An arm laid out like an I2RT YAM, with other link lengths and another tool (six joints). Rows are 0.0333 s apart.
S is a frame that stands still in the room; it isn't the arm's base.
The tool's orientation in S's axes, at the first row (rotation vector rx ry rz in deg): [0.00 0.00 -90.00]
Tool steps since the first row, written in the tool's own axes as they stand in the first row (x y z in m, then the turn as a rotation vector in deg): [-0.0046 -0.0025 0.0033 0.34 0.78 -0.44]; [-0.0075 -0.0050 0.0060 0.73 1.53 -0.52]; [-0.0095 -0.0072 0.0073 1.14 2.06 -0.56]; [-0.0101 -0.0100 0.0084 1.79 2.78 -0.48]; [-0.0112 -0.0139 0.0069 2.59 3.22 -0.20]
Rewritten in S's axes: [-0.0025 0.0046 0.0033 0.78 -0.34 -0.44]; [-0.0050 0.0075 0.0060 1.53 -0.73 -0.52]; [-0.0072 0.0095 0.0073 2.06 -1.14 -0.56]; [-0.0100 0.0101 0.0084 2.78 -1.79 -0.48]; [-0.0139 0.0112 0.0069 3.22 -2.59 -0.20]
